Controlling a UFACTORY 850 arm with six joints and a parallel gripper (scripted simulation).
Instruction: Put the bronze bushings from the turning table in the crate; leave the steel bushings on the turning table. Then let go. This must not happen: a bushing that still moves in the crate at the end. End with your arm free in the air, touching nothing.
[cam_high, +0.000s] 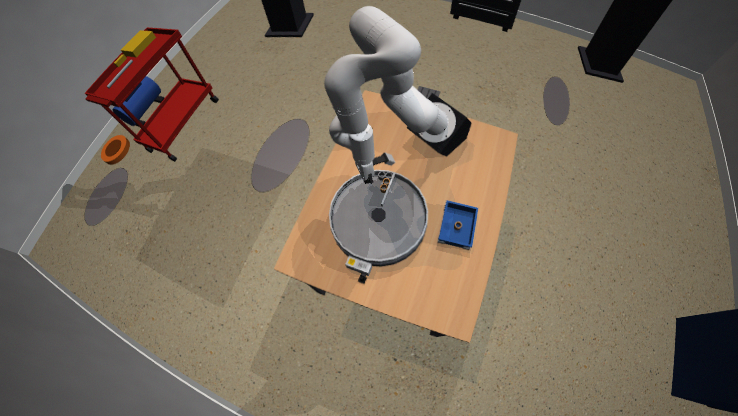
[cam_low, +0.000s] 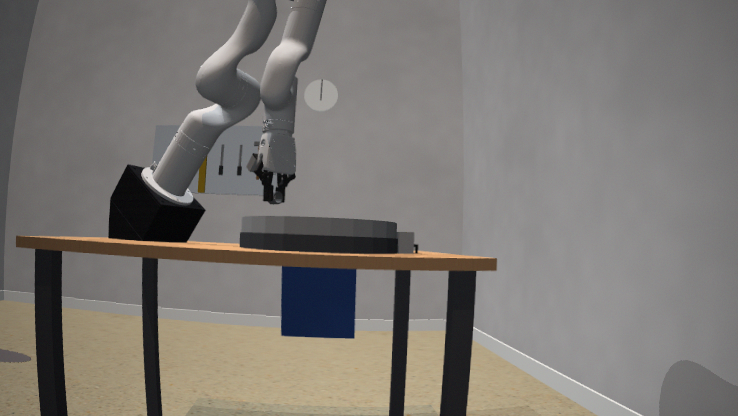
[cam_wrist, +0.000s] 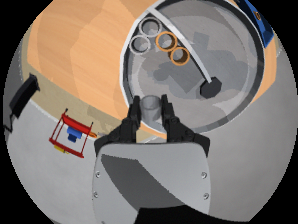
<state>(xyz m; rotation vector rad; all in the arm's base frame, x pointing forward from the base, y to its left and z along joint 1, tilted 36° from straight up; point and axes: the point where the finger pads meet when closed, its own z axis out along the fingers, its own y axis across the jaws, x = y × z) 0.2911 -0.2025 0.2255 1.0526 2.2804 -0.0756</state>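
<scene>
The grey turning table is 130 mm ahead of my hand, 70 mm to the left of it and 90 mm below it. Also, from my hand: blue crate: 110 mm ahead, 430 mm to the left, 120 mm below.
</scene>
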